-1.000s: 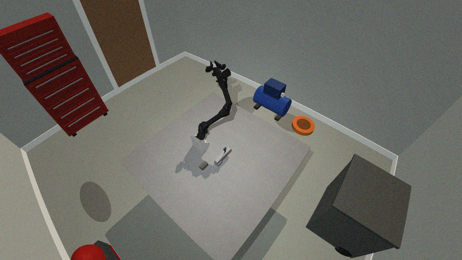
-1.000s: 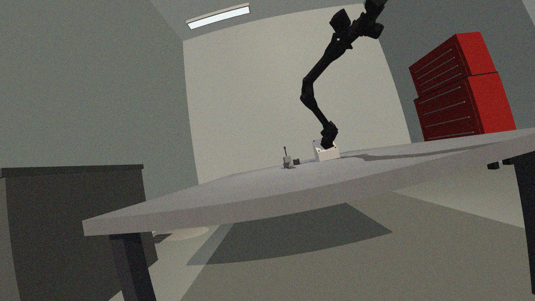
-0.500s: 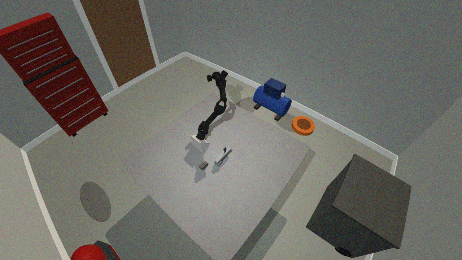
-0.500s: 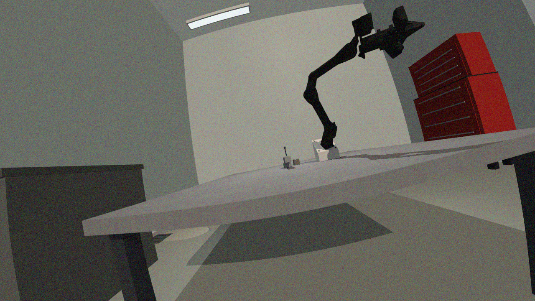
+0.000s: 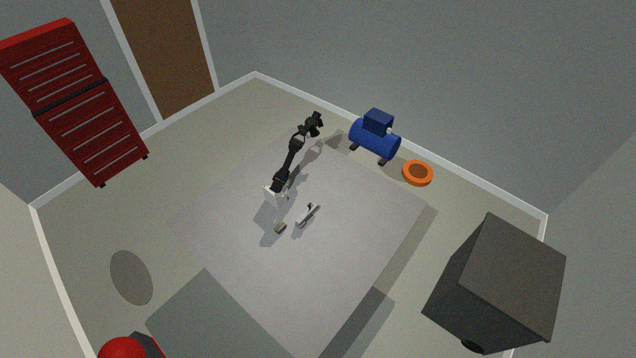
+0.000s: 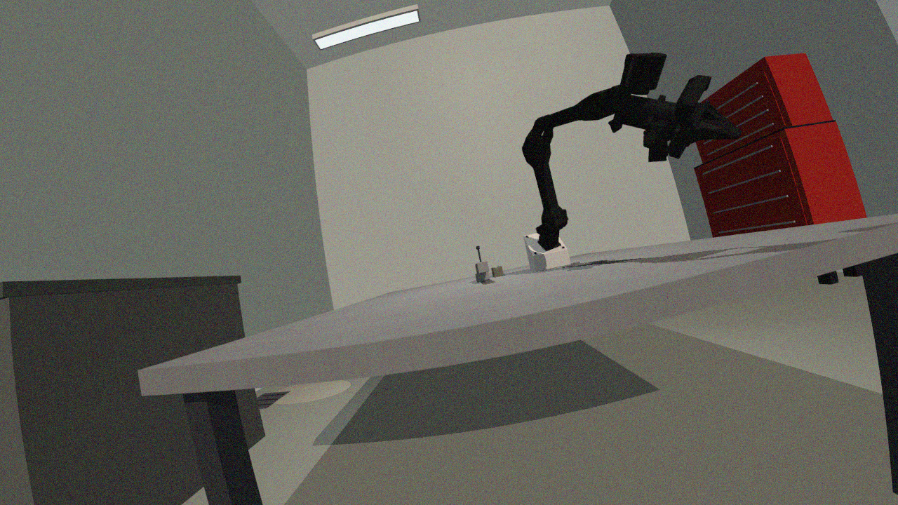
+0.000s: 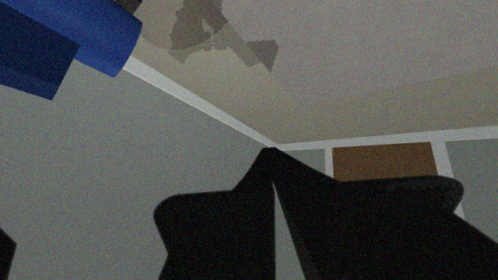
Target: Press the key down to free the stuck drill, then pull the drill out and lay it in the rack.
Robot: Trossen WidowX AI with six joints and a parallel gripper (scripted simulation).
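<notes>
My gripper tip is now 370 mm short of the dark blue key, 580 mm to the left of it and 90 mm above it. Also, from my gripper tip: drill: 370 mm ahead, 630 mm to the right, 140 mm below; then pale grey block: 370 mm ahead, 610 mm to the right, 140 mm below; then rack: 270 mm ahead, 770 mm to the right, 170 mm below.
</notes>
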